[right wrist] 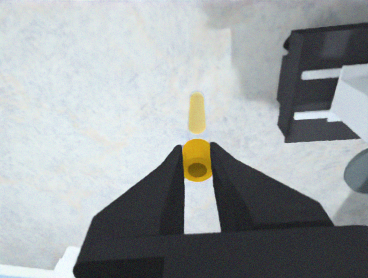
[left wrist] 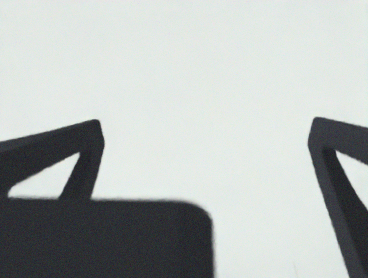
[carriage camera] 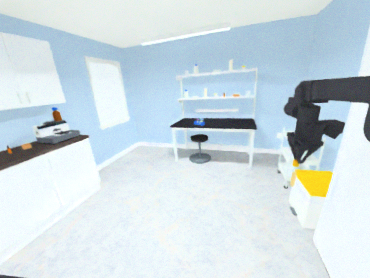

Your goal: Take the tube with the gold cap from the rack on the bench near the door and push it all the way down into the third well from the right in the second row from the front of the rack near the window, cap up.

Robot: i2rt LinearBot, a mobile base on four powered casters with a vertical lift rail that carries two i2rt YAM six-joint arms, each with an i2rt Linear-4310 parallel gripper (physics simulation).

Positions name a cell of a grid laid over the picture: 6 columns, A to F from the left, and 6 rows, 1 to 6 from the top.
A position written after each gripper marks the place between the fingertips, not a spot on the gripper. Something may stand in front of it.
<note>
In view: the left gripper (left wrist: D3), the right gripper (carriage camera: E4), a white bin with yellow lid (carriage camera: E5), a white cart (carriage camera: E4) and a window (carriage camera: B2).
The right gripper also shows in the right wrist view (right wrist: D4).
</note>
